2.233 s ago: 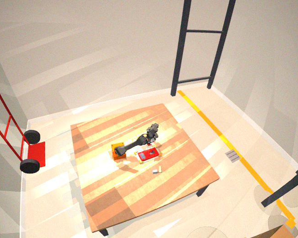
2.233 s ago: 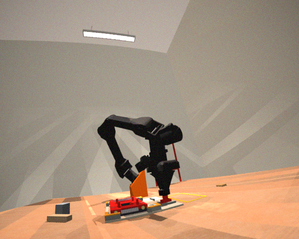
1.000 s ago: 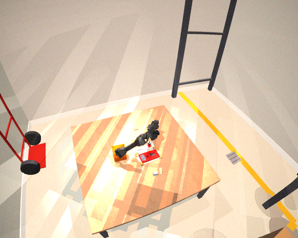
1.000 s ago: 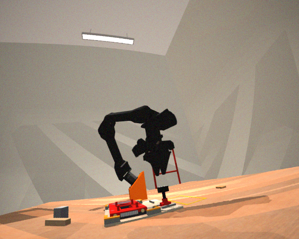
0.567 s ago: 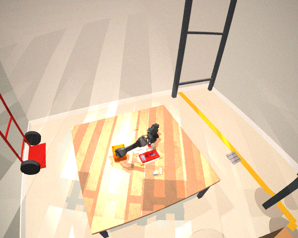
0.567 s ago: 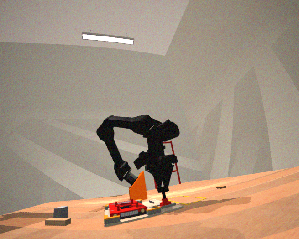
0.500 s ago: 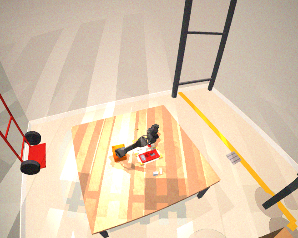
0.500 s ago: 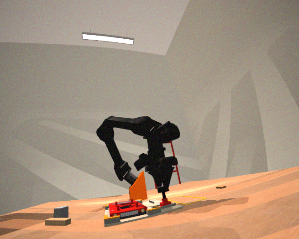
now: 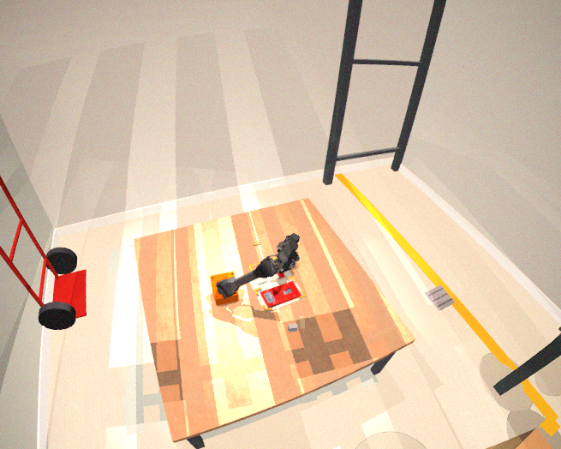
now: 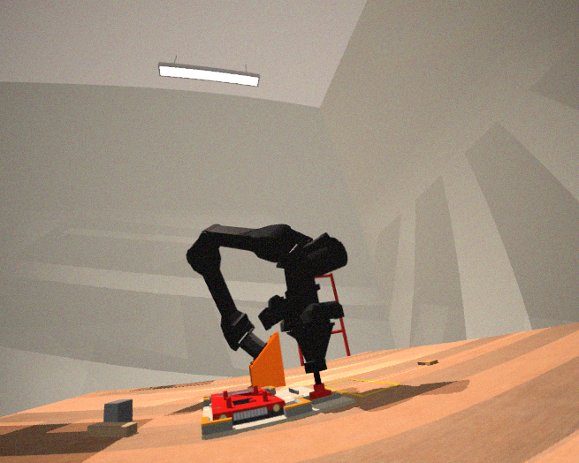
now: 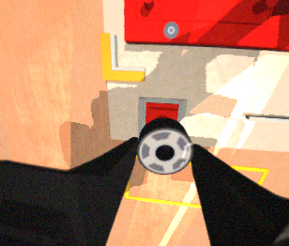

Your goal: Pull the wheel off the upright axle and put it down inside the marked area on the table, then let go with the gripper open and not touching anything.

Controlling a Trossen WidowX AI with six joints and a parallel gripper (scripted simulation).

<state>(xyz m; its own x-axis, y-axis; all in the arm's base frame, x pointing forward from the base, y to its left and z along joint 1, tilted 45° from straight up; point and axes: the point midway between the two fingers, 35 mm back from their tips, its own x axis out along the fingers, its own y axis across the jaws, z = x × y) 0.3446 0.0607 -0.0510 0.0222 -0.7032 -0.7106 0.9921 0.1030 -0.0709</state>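
Now: gripper tip right at the wheel. Round my gripper tip: wooden chip: 80 mm behind, 290 mm to the left, 60 mm below; then upright axle: 30 mm below.
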